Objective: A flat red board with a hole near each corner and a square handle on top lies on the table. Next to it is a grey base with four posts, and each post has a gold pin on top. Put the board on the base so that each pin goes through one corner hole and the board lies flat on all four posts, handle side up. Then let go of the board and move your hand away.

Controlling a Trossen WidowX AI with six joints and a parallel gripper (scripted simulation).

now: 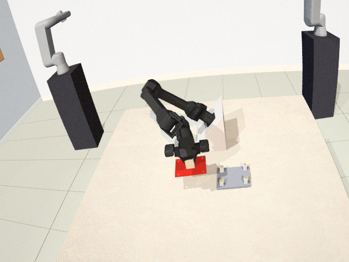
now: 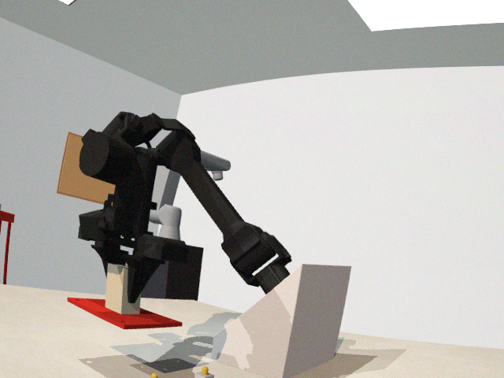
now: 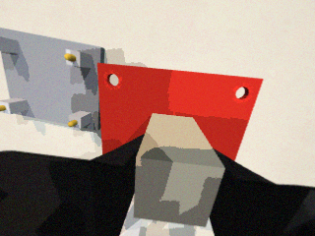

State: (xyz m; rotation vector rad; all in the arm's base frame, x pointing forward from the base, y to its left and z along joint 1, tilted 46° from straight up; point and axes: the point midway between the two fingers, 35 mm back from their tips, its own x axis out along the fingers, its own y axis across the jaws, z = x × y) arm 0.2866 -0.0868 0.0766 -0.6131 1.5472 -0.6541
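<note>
Right now the grey base is 2 cm ahead of my gripper tip, 19 cm to the left of it and 11 cm below it. Round my gripper tip: red board (right at my gripper tip).
</note>
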